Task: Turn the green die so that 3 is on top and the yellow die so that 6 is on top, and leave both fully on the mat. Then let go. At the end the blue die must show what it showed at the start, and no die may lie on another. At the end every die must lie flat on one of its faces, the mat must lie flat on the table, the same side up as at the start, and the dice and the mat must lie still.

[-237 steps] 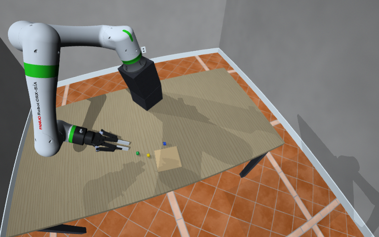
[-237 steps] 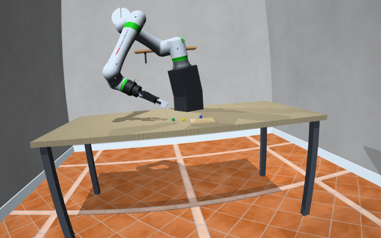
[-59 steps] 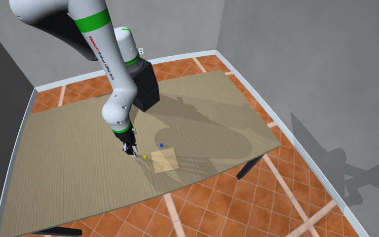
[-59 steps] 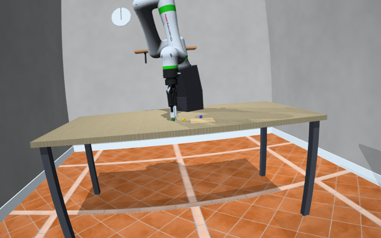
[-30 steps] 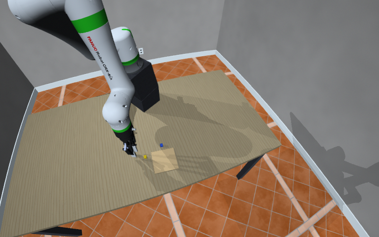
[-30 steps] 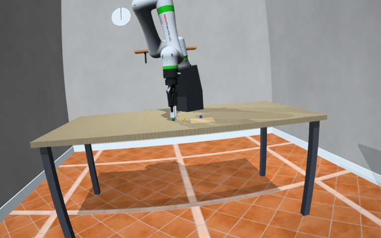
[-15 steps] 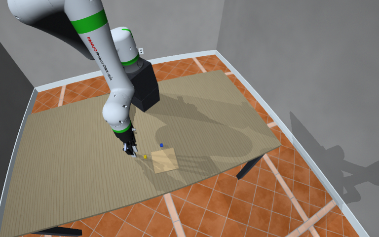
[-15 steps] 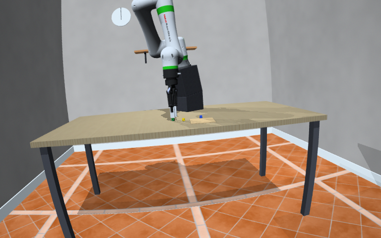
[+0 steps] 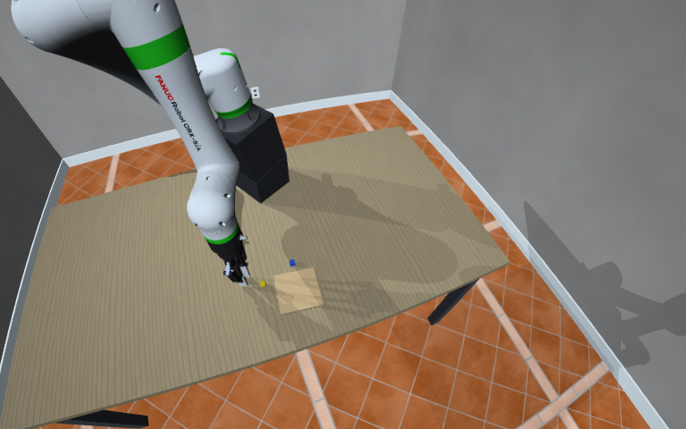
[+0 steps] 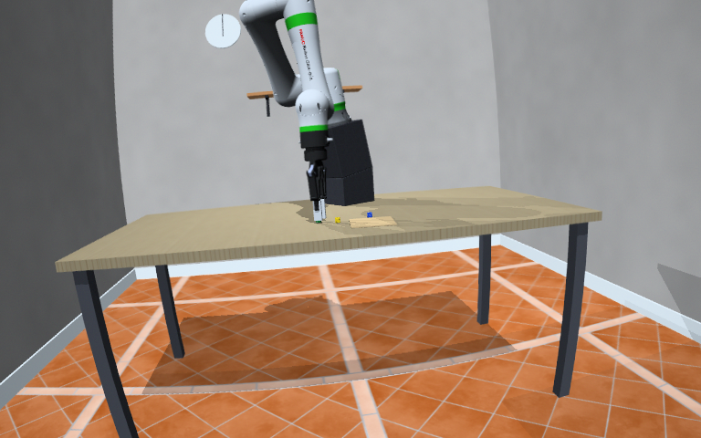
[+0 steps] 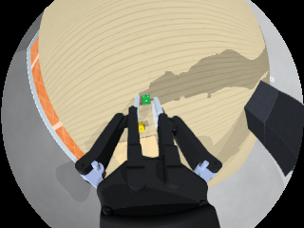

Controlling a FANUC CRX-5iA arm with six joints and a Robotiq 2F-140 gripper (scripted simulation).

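Now: the green die 1 cm to the right of my hand and 3 cm below it. From my hand the other things lie so: tan mat 7 cm ahead, 16 cm to the left, 4 cm below; blue die 3 cm behind, 17 cm to the left, 3 cm below; yellow die 3 cm ahead, 6 cm to the left, 3 cm below.
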